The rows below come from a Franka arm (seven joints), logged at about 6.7 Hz.
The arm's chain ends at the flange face. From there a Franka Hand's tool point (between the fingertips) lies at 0.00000 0.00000 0.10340 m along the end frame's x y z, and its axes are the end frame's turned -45 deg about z.
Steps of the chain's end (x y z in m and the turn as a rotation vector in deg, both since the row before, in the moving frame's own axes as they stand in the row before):
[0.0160 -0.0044 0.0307 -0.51 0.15 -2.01]
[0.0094 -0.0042 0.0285 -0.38 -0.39 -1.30]
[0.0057 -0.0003 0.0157 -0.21 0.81 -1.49]
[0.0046 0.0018 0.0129 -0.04 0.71 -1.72]
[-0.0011 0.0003 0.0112 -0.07 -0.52 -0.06]
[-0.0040 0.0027 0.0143 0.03 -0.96 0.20]
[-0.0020 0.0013 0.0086 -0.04 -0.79 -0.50]
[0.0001 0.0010 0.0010 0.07 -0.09 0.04]
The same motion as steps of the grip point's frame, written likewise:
[0.0140 0.0091 0.0307 -0.47 -0.25 -2.01]
[0.0086 0.0037 0.0285 0.01 -0.54 -1.30]
[0.0050 0.0051 0.0157 -0.72 0.42 -1.49]
[0.0028 0.0055 0.0129 -0.53 0.47 -1.72]
[-0.0017 -0.0011 0.0112 0.32 -0.42 -0.06]
[-0.0059 -0.0022 0.0143 0.70 -0.66 0.20]
[-0.0034 -0.0014 0.0086 0.53 -0.59 -0.50]
[-0.0007 0.0006 0.0010 0.11 -0.01 0.04]

